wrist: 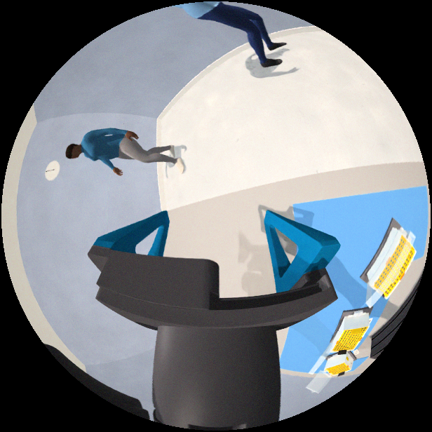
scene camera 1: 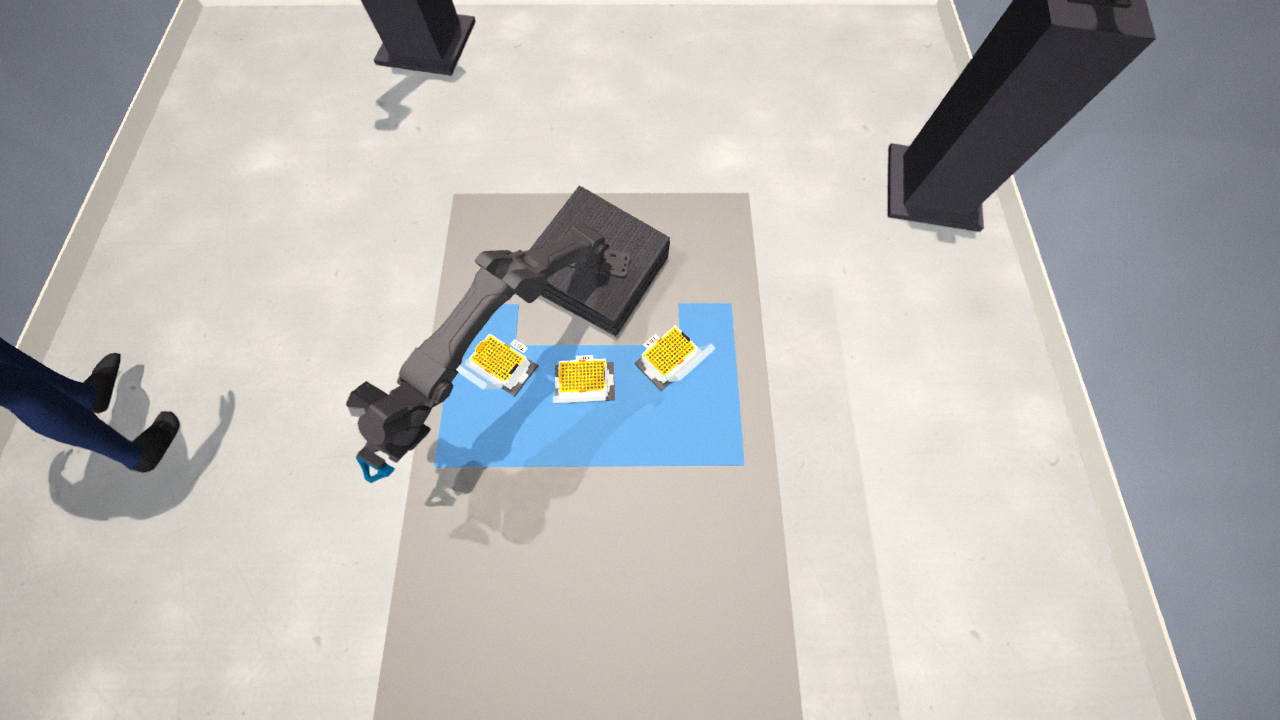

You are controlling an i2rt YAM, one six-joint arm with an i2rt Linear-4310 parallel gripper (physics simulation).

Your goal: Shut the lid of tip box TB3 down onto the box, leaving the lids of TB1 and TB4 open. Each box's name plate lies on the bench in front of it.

Labels:
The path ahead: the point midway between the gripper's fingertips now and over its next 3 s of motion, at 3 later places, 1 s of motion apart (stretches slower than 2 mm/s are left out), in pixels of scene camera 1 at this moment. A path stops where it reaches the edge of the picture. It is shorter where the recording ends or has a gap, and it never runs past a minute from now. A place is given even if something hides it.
My gripper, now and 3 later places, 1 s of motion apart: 384,464; 532,467; 542,468; 556,352

